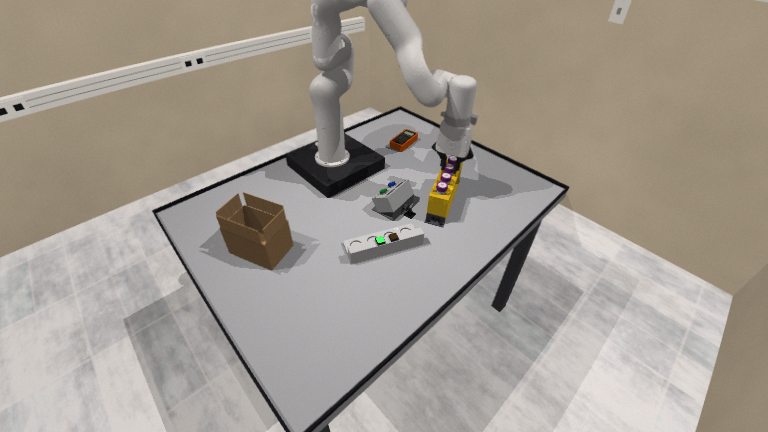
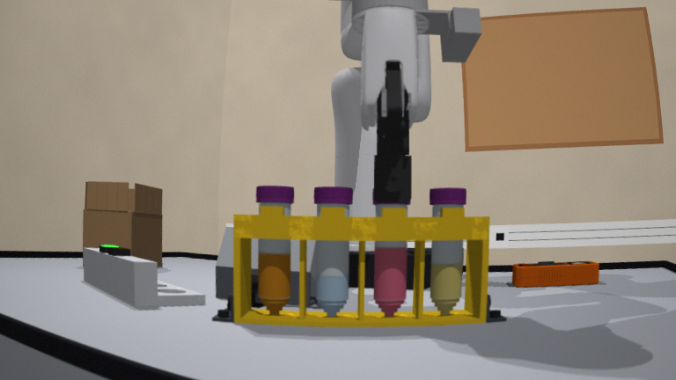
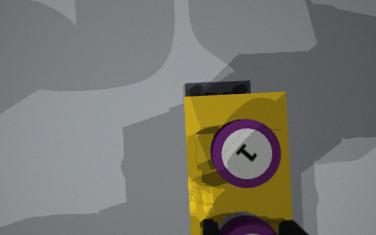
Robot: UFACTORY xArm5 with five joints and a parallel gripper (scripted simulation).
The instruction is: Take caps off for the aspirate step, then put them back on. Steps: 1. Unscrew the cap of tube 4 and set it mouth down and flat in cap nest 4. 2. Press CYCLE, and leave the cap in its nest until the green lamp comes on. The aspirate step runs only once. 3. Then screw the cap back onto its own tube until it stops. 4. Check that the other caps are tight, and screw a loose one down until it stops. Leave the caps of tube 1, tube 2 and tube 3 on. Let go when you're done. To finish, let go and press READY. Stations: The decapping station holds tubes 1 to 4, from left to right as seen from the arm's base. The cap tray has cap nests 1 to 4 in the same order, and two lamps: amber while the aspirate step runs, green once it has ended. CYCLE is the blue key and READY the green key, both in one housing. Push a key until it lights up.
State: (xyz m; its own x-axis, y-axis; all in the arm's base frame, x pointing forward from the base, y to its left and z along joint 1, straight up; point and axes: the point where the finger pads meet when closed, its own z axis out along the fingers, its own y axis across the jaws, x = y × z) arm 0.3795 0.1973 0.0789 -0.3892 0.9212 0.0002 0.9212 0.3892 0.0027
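Right now my hand is 20 cm to the left of the green ready key, 10 cm past it and 6 cm above it. The rest, counted from my hand: blue cycle key 16 cm to the right, 11 cm behind, 6 cm below; grey key housing 18 cm to the right, 8 cm behind, 7 cm below; orange meter 34 cm behind, 14 cm to the left, 11 cm below.
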